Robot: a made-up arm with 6 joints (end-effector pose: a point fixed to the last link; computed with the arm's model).
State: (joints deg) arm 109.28 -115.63 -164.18 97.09 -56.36 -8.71
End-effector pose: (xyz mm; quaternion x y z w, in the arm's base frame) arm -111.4 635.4 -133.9 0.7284 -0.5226 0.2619 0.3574
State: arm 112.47 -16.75 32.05 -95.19 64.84 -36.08
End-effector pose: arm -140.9 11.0 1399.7 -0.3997 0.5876 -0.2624 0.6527
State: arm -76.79 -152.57 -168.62 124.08 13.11 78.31
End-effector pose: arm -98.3 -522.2 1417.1 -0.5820 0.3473 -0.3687 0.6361
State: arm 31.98 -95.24 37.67 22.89 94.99 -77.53
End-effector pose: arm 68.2 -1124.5 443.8 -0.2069 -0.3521 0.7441 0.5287
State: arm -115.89 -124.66 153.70 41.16 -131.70 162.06
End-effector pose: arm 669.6 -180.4 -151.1 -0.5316 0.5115 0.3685 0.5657
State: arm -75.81 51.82 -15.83 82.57 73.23 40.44
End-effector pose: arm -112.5 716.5 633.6 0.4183 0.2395 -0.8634 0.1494
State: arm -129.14 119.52 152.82 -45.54 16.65 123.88
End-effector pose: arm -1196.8 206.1 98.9 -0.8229 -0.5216 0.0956 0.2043
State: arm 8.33 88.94 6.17 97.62 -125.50 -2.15
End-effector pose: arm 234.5 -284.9 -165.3 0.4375 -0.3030 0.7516 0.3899
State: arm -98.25 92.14 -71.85 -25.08 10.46 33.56
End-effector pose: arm 992.5 -942.2 412.4 -0.0691 0.5974 0.5443 0.5849
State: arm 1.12 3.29 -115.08 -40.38 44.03 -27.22
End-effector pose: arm 250.7 -386.7 1726.7 -0.1999 0.7711 -0.2679 0.5419
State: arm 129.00 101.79 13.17 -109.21 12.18 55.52
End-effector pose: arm 778.4 179.5 674.2 0.4658 -0.3249 0.7863 0.2432
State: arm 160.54 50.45 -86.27 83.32 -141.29 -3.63
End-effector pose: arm 570.8 323.7 136.2 0.2147 -0.7707 -0.4330 0.4151
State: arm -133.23 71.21 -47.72 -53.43 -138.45 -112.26
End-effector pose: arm 9.7 -96.9 -27.3 -0.9487 -0.0752 0.2833 0.1188
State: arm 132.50 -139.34 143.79 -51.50 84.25 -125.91
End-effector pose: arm -97.2 242.0 1325.6 0.3773 0.0377 -0.7608 0.5268
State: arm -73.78 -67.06 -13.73 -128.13 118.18 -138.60
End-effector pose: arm 92.6 -577.1 362.2 0.6232 0.1374 0.6035 0.4780
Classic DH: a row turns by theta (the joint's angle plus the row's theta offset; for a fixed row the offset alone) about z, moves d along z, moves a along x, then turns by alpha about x. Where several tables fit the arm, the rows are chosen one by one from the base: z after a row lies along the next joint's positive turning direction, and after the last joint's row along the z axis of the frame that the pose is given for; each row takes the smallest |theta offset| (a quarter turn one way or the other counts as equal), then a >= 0, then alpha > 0; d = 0 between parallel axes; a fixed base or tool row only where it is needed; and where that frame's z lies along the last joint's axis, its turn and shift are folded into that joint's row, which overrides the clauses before.
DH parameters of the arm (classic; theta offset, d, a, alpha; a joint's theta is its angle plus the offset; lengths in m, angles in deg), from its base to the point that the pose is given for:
base (fixed): -90 0.522 0.186 90
joint 1: 0 0.095 0.087 -90
joint 2: 0 0.107 0.015 -90
joint 3: -30.64 0.8004 -0.0266 26.04
joint 4: -62.85 -0.9019 -0.2709 -89.53
joint 5: 67.73 0.5126 0.0841 84.04
joint 6: -36.67 -0.5122 0.1192 126.01
tool (fixed): 43.86 -0.0077 0 0

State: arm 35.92 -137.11 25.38 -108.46 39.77 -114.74
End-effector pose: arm -643.1 260.8 331.1 -0.1543 -0.4596 -0.4394 0.7562
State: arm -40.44 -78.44 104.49 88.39 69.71 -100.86
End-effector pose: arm 444.6 -915.6 857.8 0.5370 0.6489 -0.2781 0.4618
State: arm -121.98 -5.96 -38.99 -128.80 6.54 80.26
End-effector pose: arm -679.9 -671.6 33.9 -0.3457 -0.8909 -0.0676 0.2869
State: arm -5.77 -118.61 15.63 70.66 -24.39 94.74
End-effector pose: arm 283.7 -128.3 -538.6 0.0045 0.6428 0.7279 0.2386
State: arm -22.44 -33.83 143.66 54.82 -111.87 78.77
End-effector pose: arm 440.2 388.6 1028.7 -0.9243 0.2634 0.2732 0.0410
